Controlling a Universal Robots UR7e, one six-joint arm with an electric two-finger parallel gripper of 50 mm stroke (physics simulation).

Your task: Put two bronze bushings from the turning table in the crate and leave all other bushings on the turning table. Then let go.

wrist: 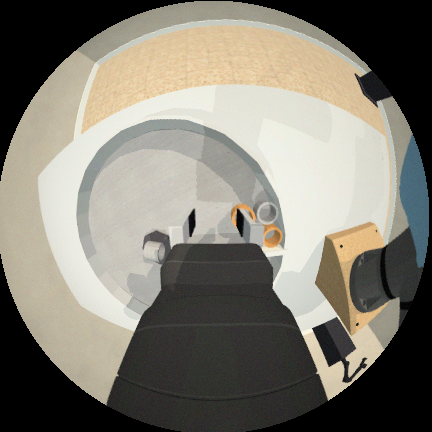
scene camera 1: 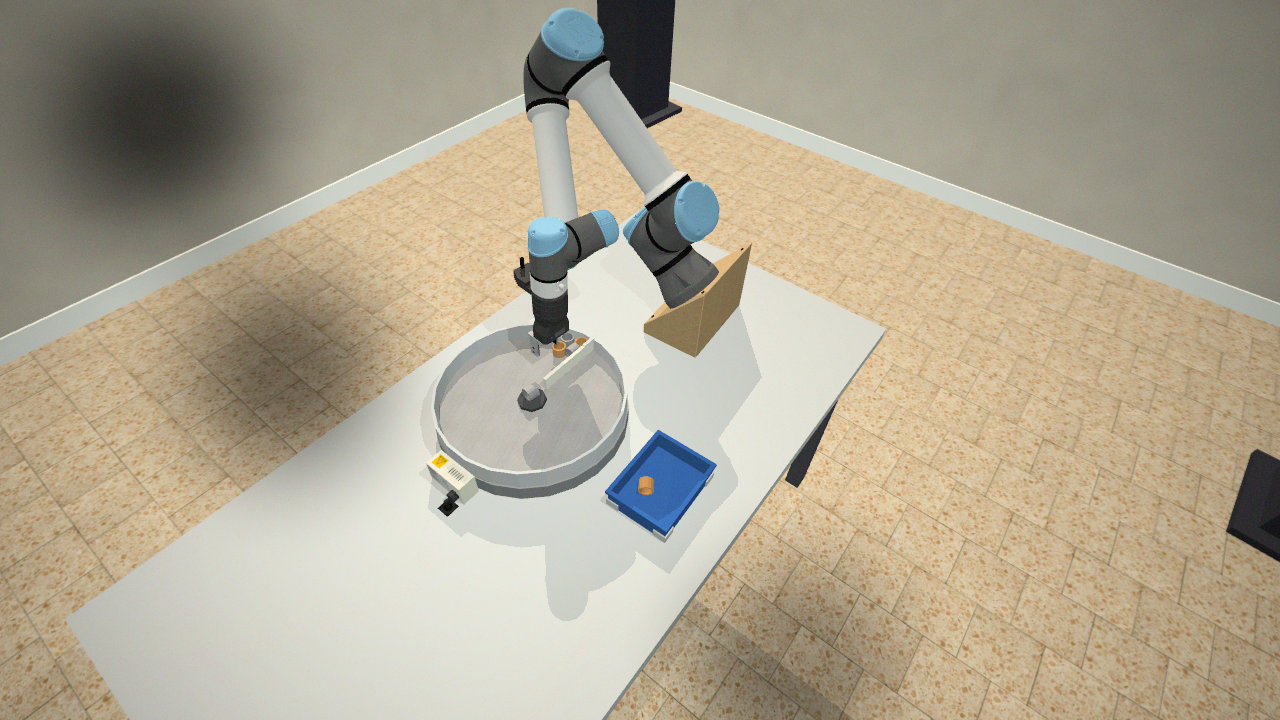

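Seen in the pictures: gripper, between the fingertips: (wrist: 215,216) (scene camera 1: 544,347); arm's base, origin of its link: (wrist: 367,281) (scene camera 1: 693,289).
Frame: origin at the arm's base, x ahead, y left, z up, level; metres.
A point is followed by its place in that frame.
Observation:
My gripper (scene camera 1: 546,345) {z -0.036, x 0.370, y -0.134 m} (wrist: 215,216) {z -0.036, x 0.370, y -0.134 m} is open, low over the far part of the turning table (scene camera 1: 483,411) {z -0.079, x 0.565, y -0.114 m} (wrist: 145,185) {z -0.080, x 0.487, y -0.171 m}. One bronze bushing (scene camera 1: 558,351) {z -0.057, x 0.344, y -0.118 m} (wrist: 243,206) {z -0.054, x 0.333, y -0.145 m} stands beside and partly behind the right finger in the wrist view. A second bronze bushing (scene camera 1: 580,342) {z -0.069, x 0.279, y -0.113 m} (wrist: 272,244) {z -0.055, x 0.282, y -0.089 m} stands near the rim by the bar. A grey bushing (scene camera 1: 567,337) {z -0.069, x 0.290, y -0.147 m} (wrist: 274,212) {z -0.059, x 0.286, y -0.137 m} stands next to them at the wall. A pale grey shape shows below the gap between the fingers; I cannot tell whether it is a bushing. Another bronze bushing (scene camera 1: 646,486) {z -0.096, x 0.441, y 0.261 m} is in the blue crate (scene camera 1: 677,474) {z -0.127, x 0.359, y 0.276 m}.
A cream bar (scene camera 1: 568,362) {z -0.050, x 0.354, y -0.071 m} (wrist: 275,251) {z -0.042, x 0.282, y -0.084 m} runs from near the hub (scene camera 1: 531,402) {z -0.071, x 0.479, y -0.054 m} towards the rim, close to the bushings. The table's raised wall surrounds the gripper's area. A white control box (scene camera 1: 452,474) {z -0.074, x 0.706, y -0.025 m} sits at the near rim. The wooden arm mount (scene camera 1: 702,317) {z 0.001, x 0.063, y 0.080 m} (wrist: 332,270) {z -0.074, x 0.087, y -0.004 m} stands at the right.

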